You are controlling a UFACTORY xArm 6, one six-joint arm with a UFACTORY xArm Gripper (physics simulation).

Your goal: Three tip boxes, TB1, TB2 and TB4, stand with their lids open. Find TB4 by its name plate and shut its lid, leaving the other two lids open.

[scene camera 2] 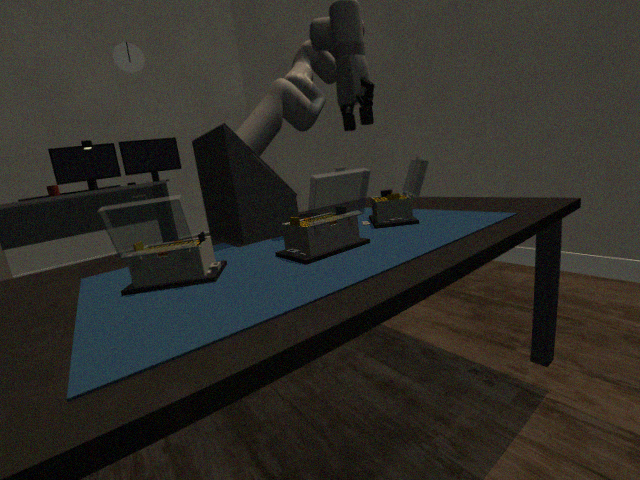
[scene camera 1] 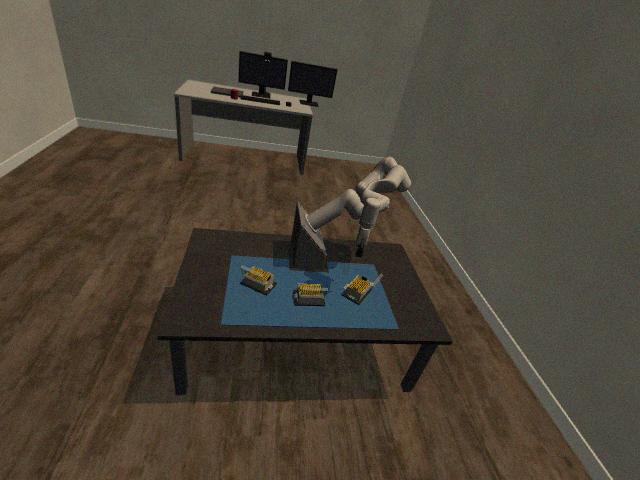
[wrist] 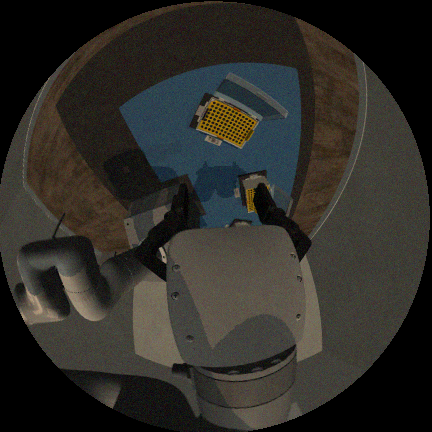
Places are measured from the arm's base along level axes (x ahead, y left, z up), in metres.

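Where they show: gripper, fingertip midpoint: (scene camera 2: 358, 127) (scene camera 1: 358, 251) (wrist: 222, 190); arm's base at its link origin: (scene camera 2: 234, 161) (scene camera 1: 310, 223).
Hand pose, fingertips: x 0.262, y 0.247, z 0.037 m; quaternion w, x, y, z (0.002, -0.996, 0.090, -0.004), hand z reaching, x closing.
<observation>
Each offset is from my fingertips to the top centre of the thing. "spot": to the spot under its first point. Level surfaces: height alone.
Three grey tip boxes with yellow racks and raised clear lids stand on a blue mat: a left one @(spot: dx +0.147, dy -0.482, dz -0.137 m) (scene camera 1: 258, 279) (scene camera 2: 166, 266), a middle one @(spot: dx +0.201, dy -0.226, dz -0.152 m) (scene camera 1: 310, 295) (scene camera 2: 324, 235) and a right one (scene camera 1: 358, 289) (scene camera 2: 391, 211). The right box's lid @(dx +0.080, dy +0.099, dz -0.089 m) (scene camera 1: 377, 280) (scene camera 2: 415, 178) is open, as are the middle lid @(spot: dx +0.210, dy -0.223, dz -0.125 m) (scene camera 2: 338, 189) and the left lid @(spot: dx +0.135, dy -0.513, dz -0.130 m) (scene camera 2: 147, 223). A large box @(dx +0.043, dy +0.044, dz -0.168 m) (wrist: 227, 122) in the wrist view has a plate @(spot: dx +0.006, dy -0.013, dz -0.241 m) (wrist: 213, 140), its writing unreadable, so I cannot tell which is TB4. My gripper (scene camera 1: 359, 253) (scene camera 2: 357, 126) (wrist: 222, 190) is open, empty, high above the table's rear right.
The blue mat @(dz -0.243 m) (scene camera 1: 258, 315) (scene camera 2: 232, 297) (wrist: 167, 125) lies on a dark table @(dz -0.246 m) (scene camera 1: 201, 248) (scene camera 2: 547, 204). The arm's wedge-shaped pedestal (scene camera 1: 310, 253) (scene camera 2: 248, 201) stands behind the middle box. A desk (scene camera 1: 199, 90) with two monitors is by the back wall.
</observation>
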